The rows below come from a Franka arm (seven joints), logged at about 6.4 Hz.
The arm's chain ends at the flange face. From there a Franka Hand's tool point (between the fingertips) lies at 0.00 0.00 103.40 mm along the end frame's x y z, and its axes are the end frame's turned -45 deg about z.
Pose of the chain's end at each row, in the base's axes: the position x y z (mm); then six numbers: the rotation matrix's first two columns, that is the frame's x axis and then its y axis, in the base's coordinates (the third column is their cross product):
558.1, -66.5, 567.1, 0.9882, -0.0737, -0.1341, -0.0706, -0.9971, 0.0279
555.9, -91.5, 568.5, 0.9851, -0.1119, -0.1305, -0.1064, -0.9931, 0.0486
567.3, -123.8, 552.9, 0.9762, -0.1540, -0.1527, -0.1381, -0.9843, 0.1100
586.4, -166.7, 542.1, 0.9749, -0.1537, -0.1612, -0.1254, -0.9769, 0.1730
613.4, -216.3, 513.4, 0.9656, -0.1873, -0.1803, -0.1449, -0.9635, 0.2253
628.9, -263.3, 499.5, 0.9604, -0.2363, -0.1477, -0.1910, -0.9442, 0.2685
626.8, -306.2, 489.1, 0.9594, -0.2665, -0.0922, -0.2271, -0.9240, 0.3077
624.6, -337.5, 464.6, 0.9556, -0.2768, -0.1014, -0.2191, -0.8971, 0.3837
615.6, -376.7, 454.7, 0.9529, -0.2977, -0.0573, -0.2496, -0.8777, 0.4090
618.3, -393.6, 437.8, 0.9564, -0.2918, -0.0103, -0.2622, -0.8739, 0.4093
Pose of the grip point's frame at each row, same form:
544.1, -68.4, 464.7, 0.7487, 0.6529, -0.1146, 0.6488, -0.7572, -0.0751
541.9, -95.0, 466.1, 0.7718, 0.6231, -0.1266, 0.6213, -0.7814, -0.0579
550.0, -132.7, 451.3, 0.7879, 0.5871, -0.1858, 0.5926, -0.8049, -0.0302
567.4, -182.0, 441.6, 0.7780, 0.5821, -0.2363, 0.6007, -0.7995, 0.0083
591.1, -236.1, 414.4, 0.7852, 0.5489, -0.2868, 0.5803, -0.8137, 0.0318
607.9, -287.0, 401.1, 0.8142, 0.5006, -0.2943, 0.5440, -0.8347, 0.0854
609.5, -334.6, 391.2, 0.8390, 0.4649, -0.2828, 0.5178, -0.8418, 0.1524
604.2, -373.1, 369.7, 0.8306, 0.4386, -0.3430, 0.5208, -0.8301, 0.1996
597.8, -415.5, 360.5, 0.8503, 0.4101, -0.3297, 0.4973, -0.8311, 0.2487
605.0, -433.8, 343.5, 0.8617, 0.4116, -0.2967, 0.4909, -0.8243, 0.2821

